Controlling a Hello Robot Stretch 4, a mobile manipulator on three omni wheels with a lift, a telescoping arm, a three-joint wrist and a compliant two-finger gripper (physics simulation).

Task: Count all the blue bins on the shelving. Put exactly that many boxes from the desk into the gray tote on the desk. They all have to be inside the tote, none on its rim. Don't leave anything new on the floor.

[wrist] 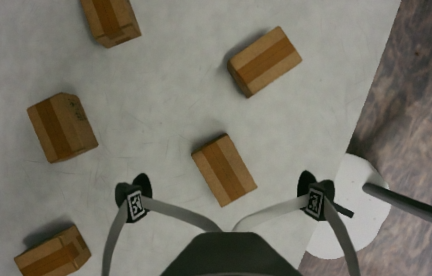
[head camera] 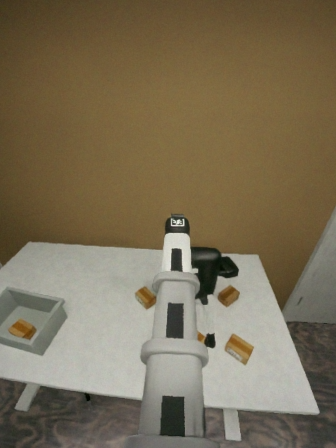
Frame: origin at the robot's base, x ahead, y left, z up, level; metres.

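Seen in the pictures: hand at its tool point: (wrist: 224, 192) (head camera: 200, 321).
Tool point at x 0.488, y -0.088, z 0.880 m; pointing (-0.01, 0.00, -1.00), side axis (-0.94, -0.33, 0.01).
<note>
A point is followed by its place in that frame.
My gripper (head camera: 206, 320) (wrist: 225, 192) {x 0.488, y -0.088, z 0.879 m} is open above the desk, its fingertips wide apart on both sides of a brown box (head camera: 201, 337) {x 0.503, y -0.106, z 0.742 m} (wrist: 224, 170) {x 0.483, y -0.085, z 0.742 m} lying below them. The arm hides most of that box in the head view. Other boxes lie around it: one (head camera: 239, 349) {x 0.462, y -0.243, z 0.742 m} (wrist: 265, 61) {x 0.477, y -0.247, z 0.742 m} near the front, one (head camera: 229, 296) {x 0.699, y -0.251, z 0.743 m} (wrist: 111, 20) {x 0.701, y -0.236, z 0.742 m} at the back right, one (head camera: 145, 297) {x 0.677, y 0.137, z 0.743 m} (wrist: 54, 252) {x 0.684, y 0.115, z 0.742 m} left of the arm, and another (wrist: 62, 127) {x 0.723, y -0.069, z 0.742 m} in the wrist view. The gray tote (head camera: 51, 327) {x 0.503, y 0.495, z 0.750 m} stands at the desk's left, with a box (head camera: 21, 328) {x 0.490, y 0.621, z 0.746 m} inside. No blue bins show.
The white desk (head camera: 105, 350) {x 0.457, y 0.268, z 0.692 m} (wrist: 170, 75) {x 0.608, y -0.193, z 0.692 m} stands before a brown wall (head camera: 165, 110) {x 1.120, y 0.063, z 1.471 m}. Its front edge and the patterned floor (wrist: 400, 110) {x -0.243, y -0.466, z -0.028 m} show at the right of the wrist view, with a white rounded base (wrist: 340, 235) and a dark pole (wrist: 400, 201).
</note>
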